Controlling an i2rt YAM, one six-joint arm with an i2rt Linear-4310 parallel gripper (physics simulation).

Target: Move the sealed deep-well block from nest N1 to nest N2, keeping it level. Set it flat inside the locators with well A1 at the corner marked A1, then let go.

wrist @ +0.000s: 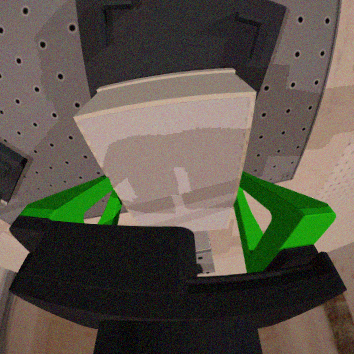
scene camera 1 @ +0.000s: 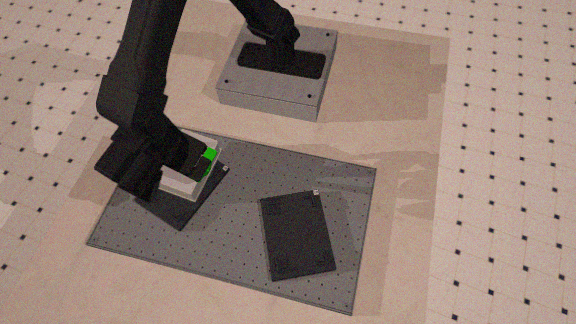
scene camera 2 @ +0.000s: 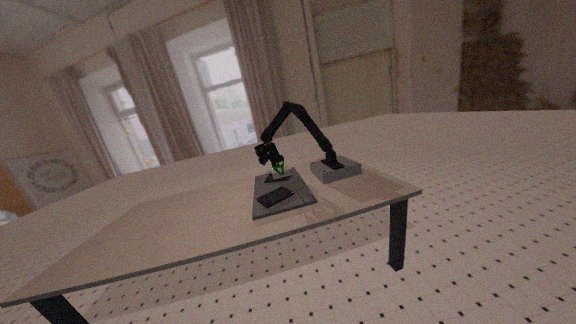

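Pixels of known places: gripper, fingertip midpoint: (wrist: 176, 174) (scene camera 1: 190, 162) (scene camera 2: 282, 171); arm's base at its link origin: (scene camera 1: 281, 61) (scene camera 2: 331, 164).
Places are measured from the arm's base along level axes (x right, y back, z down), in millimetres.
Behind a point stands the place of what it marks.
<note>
The pale sealed block (scene camera 1: 178, 186) @[x 107, y -363, z -8 mm] (wrist: 175, 150) @[x 120, y -340, z -10 mm] is between the green fingers of my gripper (scene camera 1: 187, 165) @[x 113, y -299, z 12 mm] (scene camera 2: 279, 167) @[x 113, y -299, z 12 mm] (wrist: 176, 174) @[x 113, y -299, z 12 mm], which is shut on its sides. The block looks about level. It is over the upper part of the left dark nest (scene camera 1: 181, 215) @[x 95, y -405, z 32 mm] (wrist: 180, 45) @[x 136, y -381, z 37 mm], whose near end in scene camera 1 sticks out, with corner locators showing in the wrist view. The gap beneath the block is hidden. The right dark nest (scene camera 1: 297, 235) @[x -136, y -387, z 37 mm] (scene camera 2: 275, 197) @[x -157, y -381, z 37 mm] holds no block. Both nests have a small white corner label, too blurred to read. Well A1 cannot be made out.
Both nests sit on a grey perforated plate (scene camera 1: 240, 200) @[x -4, y -340, z 49 mm] (scene camera 2: 300, 199) @[x -219, y -267, z 49 mm] on the table (scene camera 2: 190, 215) @[x -69, y -855, z 62 mm]. The arm's grey base block (scene camera 1: 270, 97) @[x -4, y -108, z -1 mm] (scene camera 2: 340, 174) @[x -109, y -2, z 30 mm] stands behind the plate in scene camera 1. The arm hides the plate's upper left part there.
</note>
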